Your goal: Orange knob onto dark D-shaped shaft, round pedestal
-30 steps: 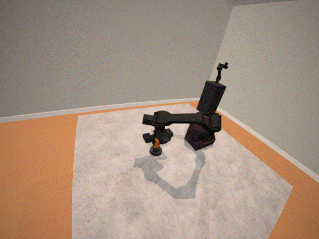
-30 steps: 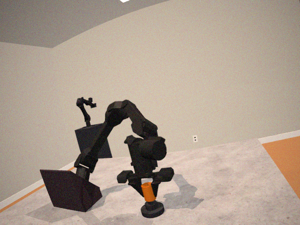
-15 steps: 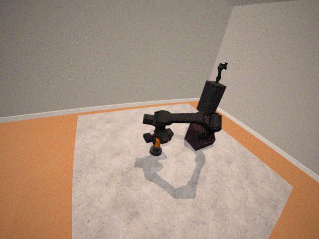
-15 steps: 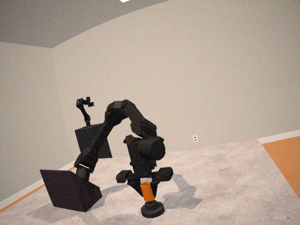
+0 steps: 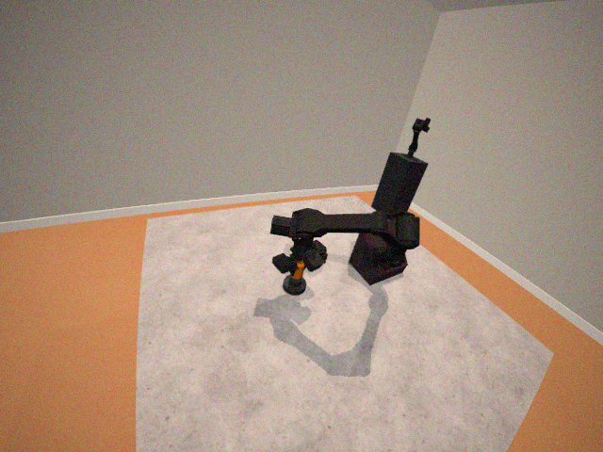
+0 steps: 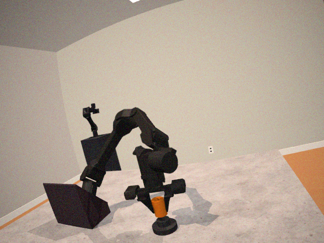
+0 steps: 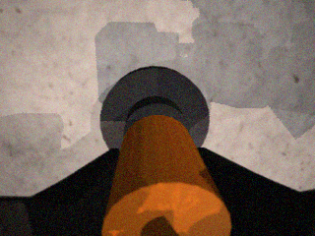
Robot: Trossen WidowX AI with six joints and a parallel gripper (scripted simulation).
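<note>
Right now my gripper tip is 2 cm below the orange knob. From my gripper tip the other things lie so: round pedestal 4 cm below.
</note>
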